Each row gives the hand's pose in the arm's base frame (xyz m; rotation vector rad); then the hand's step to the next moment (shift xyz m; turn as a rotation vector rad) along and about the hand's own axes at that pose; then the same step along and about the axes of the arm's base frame.
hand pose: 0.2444 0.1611 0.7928 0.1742 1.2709 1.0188
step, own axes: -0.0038 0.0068 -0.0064 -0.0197 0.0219 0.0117
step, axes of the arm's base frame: -0.0088 -0.0014 0.0047 -0.0007 0.0034 0.0315
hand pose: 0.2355 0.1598 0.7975 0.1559 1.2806 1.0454
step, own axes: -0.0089 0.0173 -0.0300 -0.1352 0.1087 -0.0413
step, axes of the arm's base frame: -0.0337 -0.0097 0.0068 -0.0832 -0.0527 0.1487
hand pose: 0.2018 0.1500 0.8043 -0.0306 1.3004 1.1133
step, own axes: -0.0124 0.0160 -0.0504 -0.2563 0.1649 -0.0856
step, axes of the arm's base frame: -0.0460 -0.0288 0.0010 -0.1359 -0.1255 0.2569
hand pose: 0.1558 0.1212 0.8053 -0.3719 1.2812 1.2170
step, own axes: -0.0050 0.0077 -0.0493 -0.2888 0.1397 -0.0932
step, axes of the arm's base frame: -0.0311 -0.0383 -0.0088 -0.1129 -0.1567 0.2726
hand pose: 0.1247 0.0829 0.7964 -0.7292 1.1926 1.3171
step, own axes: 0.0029 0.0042 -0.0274 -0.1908 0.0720 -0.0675
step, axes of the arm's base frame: -0.0109 -0.0238 -0.0097 -0.0565 -0.1126 0.1740
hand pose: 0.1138 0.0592 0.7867 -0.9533 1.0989 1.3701
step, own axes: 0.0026 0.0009 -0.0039 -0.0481 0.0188 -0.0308
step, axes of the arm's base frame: -0.0013 -0.0031 -0.0034 -0.0154 -0.0417 0.0405
